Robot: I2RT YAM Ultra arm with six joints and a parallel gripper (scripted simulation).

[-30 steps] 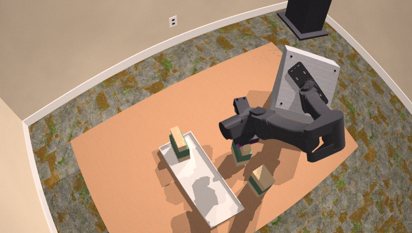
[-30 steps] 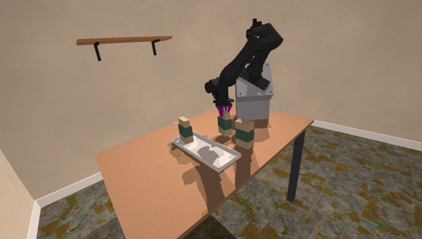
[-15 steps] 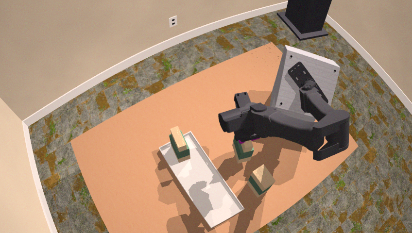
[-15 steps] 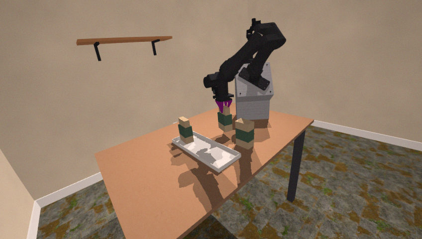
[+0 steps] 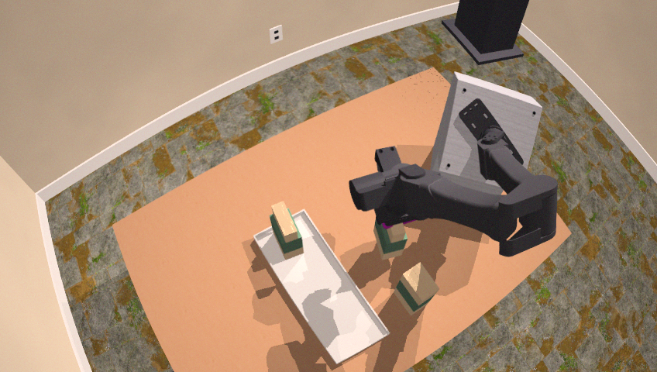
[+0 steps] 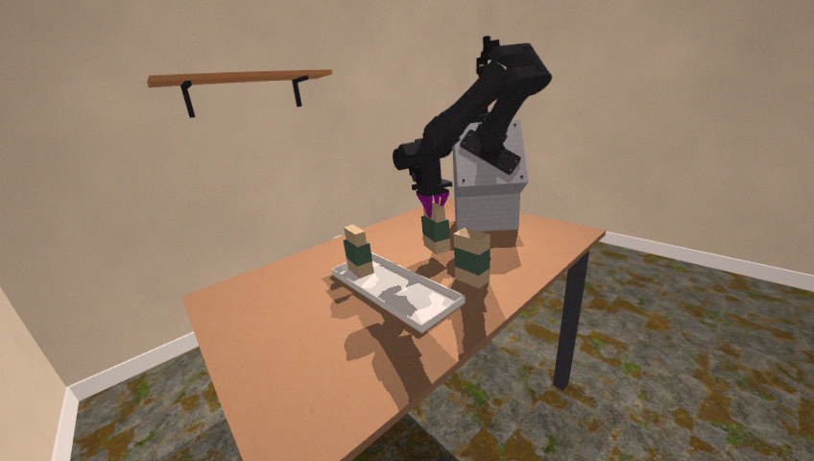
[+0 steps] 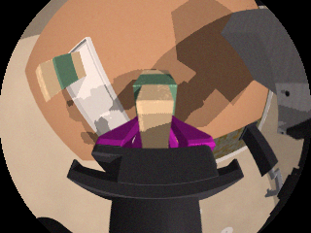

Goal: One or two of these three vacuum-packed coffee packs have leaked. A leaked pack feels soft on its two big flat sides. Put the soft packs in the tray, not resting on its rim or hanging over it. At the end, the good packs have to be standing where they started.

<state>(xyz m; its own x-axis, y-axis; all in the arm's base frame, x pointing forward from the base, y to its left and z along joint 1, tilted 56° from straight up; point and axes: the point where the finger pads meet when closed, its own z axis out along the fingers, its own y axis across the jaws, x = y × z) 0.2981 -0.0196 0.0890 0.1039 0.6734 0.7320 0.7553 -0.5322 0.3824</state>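
My hand is 19 cm short of the white tray, 3 cm to the right of it and 16 cm above it.
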